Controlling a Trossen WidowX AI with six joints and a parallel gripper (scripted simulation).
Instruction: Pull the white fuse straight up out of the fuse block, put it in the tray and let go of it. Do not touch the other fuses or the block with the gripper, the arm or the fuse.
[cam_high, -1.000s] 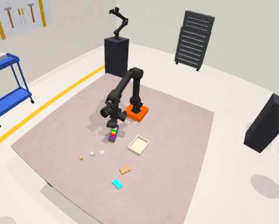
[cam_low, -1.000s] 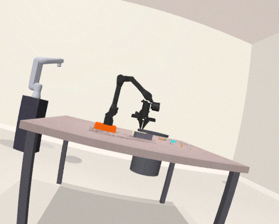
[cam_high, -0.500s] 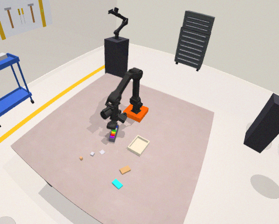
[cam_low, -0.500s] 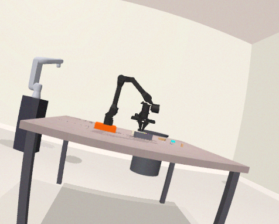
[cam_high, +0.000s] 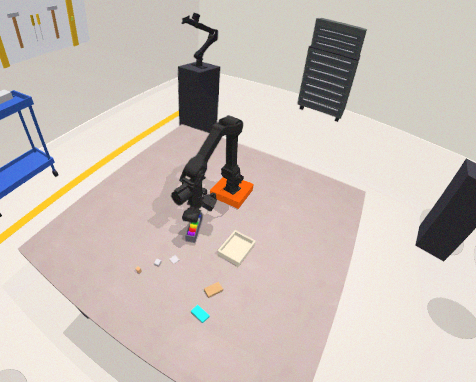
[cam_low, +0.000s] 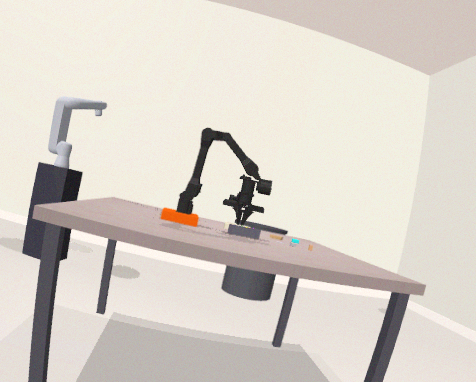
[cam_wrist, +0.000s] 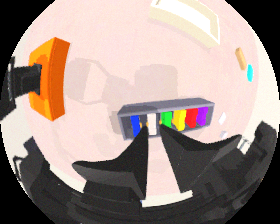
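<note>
Now: the white fuse 20 mm below my gripper tip. Round my gripper tip: small orange cube: 340 mm ahead, 30 mm below, 10 mm to the left; cream tray: 220 mm to the left, 40 mm below, 10 mm behind; cyan block: 300 mm to the left, 300 mm ahead, 40 mm below.
</note>
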